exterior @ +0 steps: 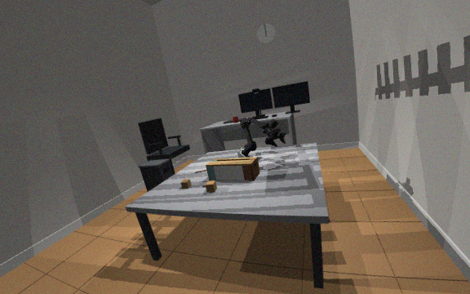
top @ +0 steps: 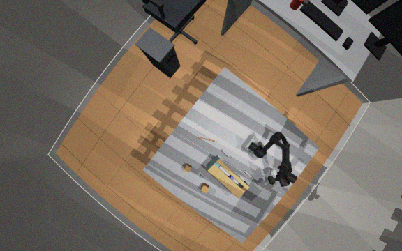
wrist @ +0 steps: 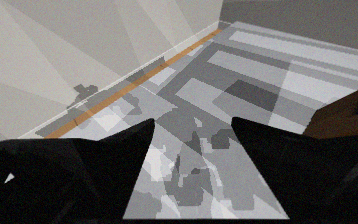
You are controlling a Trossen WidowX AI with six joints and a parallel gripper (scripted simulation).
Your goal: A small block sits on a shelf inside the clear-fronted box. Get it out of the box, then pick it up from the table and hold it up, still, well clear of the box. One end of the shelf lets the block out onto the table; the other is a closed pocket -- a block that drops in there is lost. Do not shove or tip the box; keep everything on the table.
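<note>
The box is 380 mm to the right of my gripper tip, 140 mm ahead of it and 100 mm below it. Round my gripper tip: thin tan stick: 720 mm to the right, 160 mm below, 20 mm behind; blue block: 350 mm to the right, 160 mm ahead, 70 mm below.
</note>
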